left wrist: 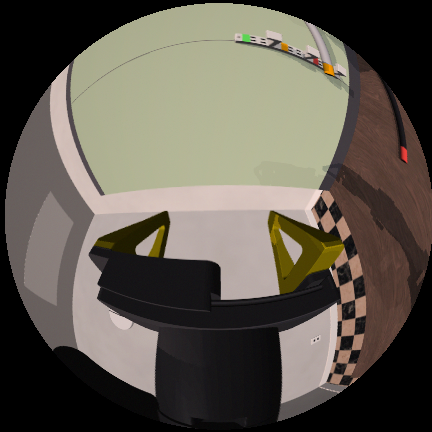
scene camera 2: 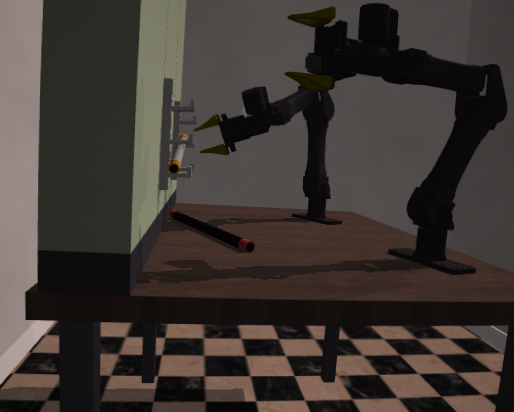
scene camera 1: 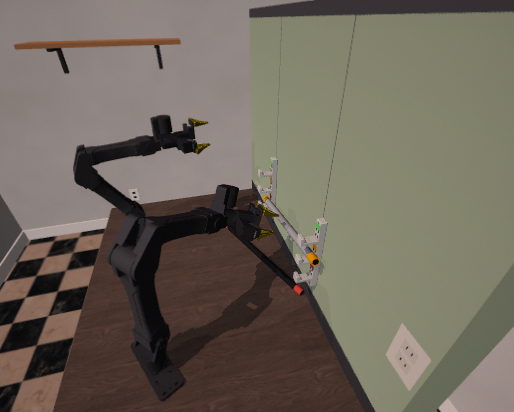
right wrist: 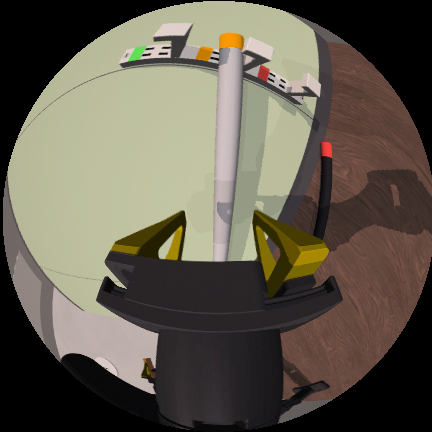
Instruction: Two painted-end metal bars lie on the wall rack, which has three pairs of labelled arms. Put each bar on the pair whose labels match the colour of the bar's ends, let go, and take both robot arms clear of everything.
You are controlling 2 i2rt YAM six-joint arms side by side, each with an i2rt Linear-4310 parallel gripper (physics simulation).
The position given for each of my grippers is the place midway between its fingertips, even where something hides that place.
Note:
I see my left gripper (scene camera 2: pixel 287 44), my right gripper (scene camera 2: pixel 196 141), a black red-ended bar (scene camera 2: pixel 248 246), a grey orange-ended bar (right wrist: pixel 230 59), a green wall (scene camera 2: pixel 101 87) and a wall socket plate (scene camera 1: pixel 422 362).
The black red-ended bar also shows in the right wrist view (right wrist: pixel 325 147). My left gripper is seen too in the left wrist view (left wrist: pixel 218 215). My right gripper also shows in the right wrist view (right wrist: pixel 218 215).

